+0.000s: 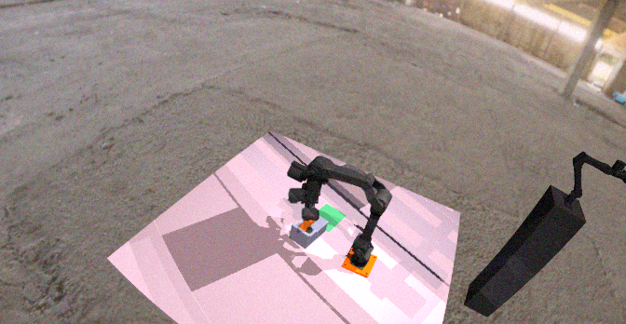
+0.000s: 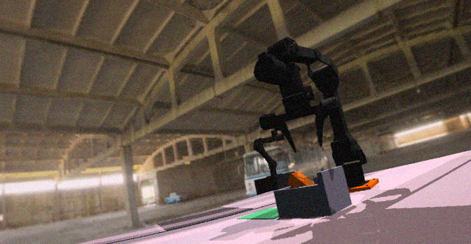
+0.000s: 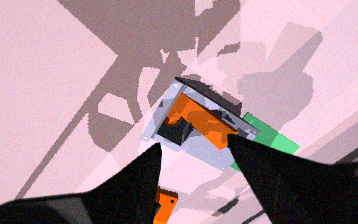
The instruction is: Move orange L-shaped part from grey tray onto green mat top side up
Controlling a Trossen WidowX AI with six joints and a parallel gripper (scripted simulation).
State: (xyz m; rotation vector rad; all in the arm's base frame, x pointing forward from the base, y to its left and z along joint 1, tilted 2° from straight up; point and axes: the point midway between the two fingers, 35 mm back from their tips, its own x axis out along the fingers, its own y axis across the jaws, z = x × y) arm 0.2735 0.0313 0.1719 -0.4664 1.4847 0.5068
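The orange L-shaped part is 10 cm below my gripper tip, 1 cm to the right of it and 1 cm behind it. Also, from my gripper tip: green mat 19 cm to the right, 16 cm below, 2 cm behind.
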